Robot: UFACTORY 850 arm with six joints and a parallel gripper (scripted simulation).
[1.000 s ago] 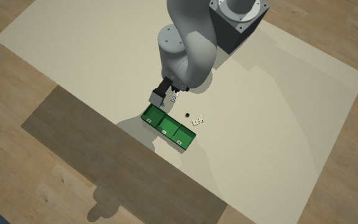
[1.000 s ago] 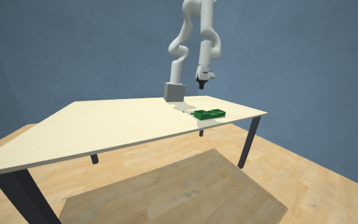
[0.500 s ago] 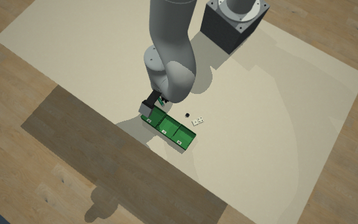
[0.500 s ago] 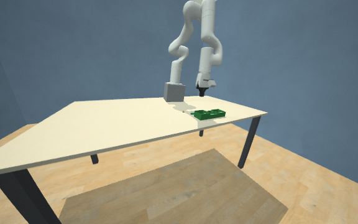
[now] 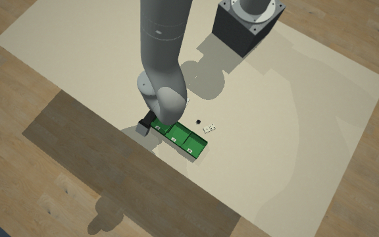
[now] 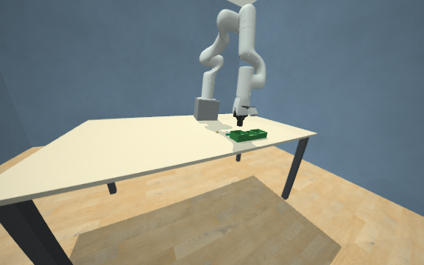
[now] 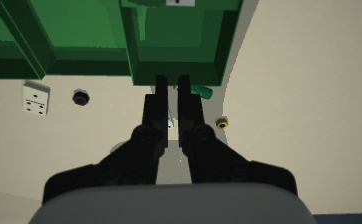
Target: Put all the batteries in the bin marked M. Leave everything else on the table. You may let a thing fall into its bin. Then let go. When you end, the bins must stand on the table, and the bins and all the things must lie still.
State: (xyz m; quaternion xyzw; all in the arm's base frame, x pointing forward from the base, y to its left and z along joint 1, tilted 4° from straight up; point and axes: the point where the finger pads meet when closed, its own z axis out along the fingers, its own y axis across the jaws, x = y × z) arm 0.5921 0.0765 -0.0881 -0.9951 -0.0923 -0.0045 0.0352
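Right now my hand is 80 mm to the right of the row of green bins and 80 mm above it. Also, from my hand: white domino (120 mm behind, 100 mm below, 10 mm to the right); green AA battery (100 mm below, 60 mm behind, 40 mm to the right); small black piece (100 mm to the left, 100 mm below, 100 mm behind).
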